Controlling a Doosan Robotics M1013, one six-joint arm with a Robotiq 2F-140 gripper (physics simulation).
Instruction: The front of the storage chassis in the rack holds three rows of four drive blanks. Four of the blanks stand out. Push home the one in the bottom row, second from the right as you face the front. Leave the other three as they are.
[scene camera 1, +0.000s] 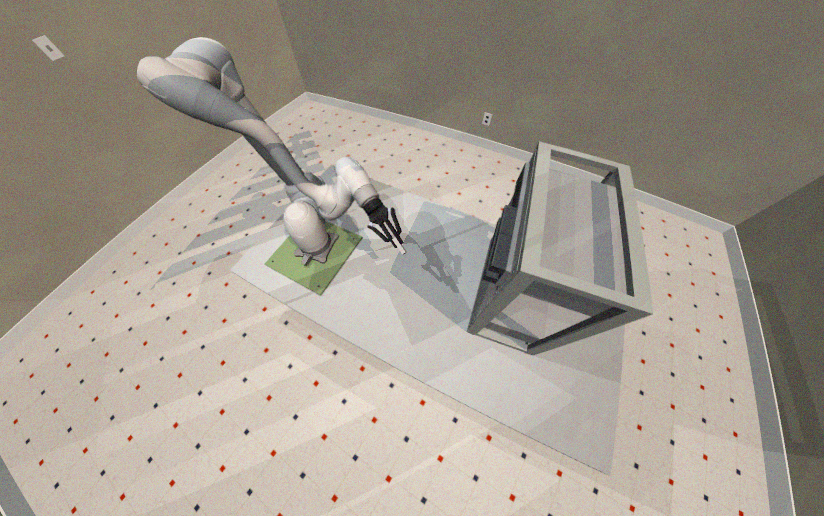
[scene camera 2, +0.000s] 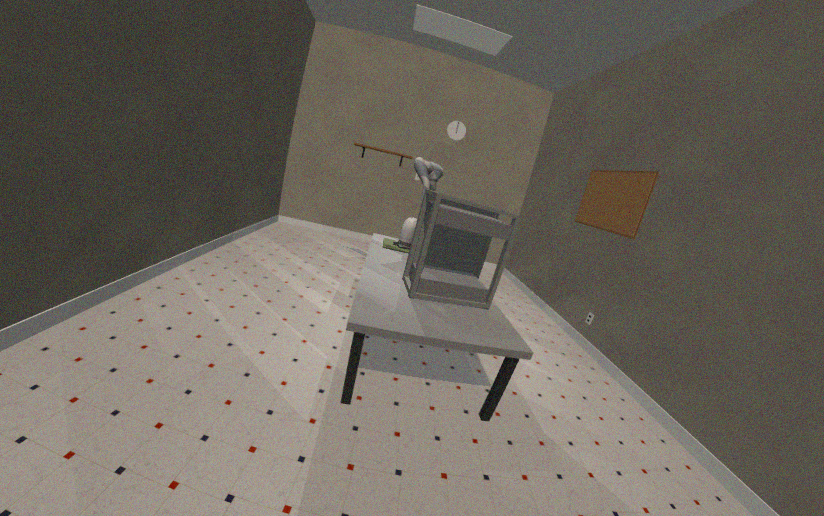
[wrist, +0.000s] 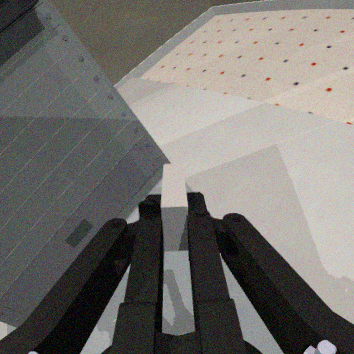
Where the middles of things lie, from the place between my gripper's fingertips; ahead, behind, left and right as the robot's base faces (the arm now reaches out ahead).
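Labels:
Taking the grey rack (scene camera 1: 566, 240) as my reference, I find my gripper 80 mm to the right of it and 470 mm short of it, and 30 mm below it.

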